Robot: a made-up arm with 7 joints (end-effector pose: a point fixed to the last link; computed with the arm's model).
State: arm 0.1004 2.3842 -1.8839 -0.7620 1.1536 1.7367 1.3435
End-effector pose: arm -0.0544 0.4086 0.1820 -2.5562 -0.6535 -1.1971
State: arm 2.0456 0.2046 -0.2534 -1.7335 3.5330 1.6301 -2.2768
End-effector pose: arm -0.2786 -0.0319 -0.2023 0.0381 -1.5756 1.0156
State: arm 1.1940 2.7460 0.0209 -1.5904 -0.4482 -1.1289 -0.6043
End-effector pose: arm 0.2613 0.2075 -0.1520 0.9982 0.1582 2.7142
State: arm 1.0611 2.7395 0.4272 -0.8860 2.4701 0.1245 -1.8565
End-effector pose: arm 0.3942 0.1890 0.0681 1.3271 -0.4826 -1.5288
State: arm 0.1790 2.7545 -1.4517 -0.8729 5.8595 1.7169 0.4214
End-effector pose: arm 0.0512 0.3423 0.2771 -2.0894 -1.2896 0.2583
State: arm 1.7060 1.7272 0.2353 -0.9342 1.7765 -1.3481 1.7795
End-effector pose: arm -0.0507 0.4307 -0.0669 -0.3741 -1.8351 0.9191
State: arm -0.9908 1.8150 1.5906 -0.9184 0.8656 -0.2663 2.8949
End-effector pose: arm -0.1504 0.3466 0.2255 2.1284 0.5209 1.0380
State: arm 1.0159 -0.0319 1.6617 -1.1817 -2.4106 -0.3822 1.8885
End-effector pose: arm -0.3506 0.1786 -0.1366 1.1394 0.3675 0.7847
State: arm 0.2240 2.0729 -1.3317 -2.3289 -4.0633 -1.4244 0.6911
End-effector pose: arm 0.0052 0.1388 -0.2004 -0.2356 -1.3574 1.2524
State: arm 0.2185 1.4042 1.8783 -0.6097 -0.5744 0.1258 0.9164
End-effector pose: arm -0.0637 0.4465 0.0810 1.3744 -1.7569 1.4349
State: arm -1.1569 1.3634 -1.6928 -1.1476 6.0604 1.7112 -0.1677
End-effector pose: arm 0.3462 0.2024 -0.1245 2.1244 0.6240 -0.4983
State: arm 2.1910 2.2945 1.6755 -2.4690 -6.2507 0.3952 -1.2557
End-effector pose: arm 0.1760 -0.0435 -0.1199 -1.0690 0.8741 2.5330
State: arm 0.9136 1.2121 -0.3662 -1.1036 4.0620 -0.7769 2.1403
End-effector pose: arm -0.0875 0.3139 -0.2716 0.0789 0.8292 -0.7587
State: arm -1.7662 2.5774 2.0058 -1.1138 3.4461 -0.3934 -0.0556
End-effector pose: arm -0.3606 0.1833 -0.1243 1.5298 0.2418 1.8362
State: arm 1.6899 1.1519 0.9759 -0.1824 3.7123 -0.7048 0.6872
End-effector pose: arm -0.3003 0.3298 0.1353 -0.3748 1.7022 -0.6430
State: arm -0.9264 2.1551 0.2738 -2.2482 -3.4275 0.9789 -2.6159
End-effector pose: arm 0.0855 -0.0573 0.2374 -0.8751 0.9148 2.2887
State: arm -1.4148 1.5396 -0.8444 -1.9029 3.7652 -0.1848 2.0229
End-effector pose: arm 0.2775 -0.0121 0.1568 1.9168 -1.5747 -1.8790
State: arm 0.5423 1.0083 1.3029 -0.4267 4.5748 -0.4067 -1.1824
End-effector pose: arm -0.1291 0.4266 -0.1297 0.8074 1.0727 -1.8446
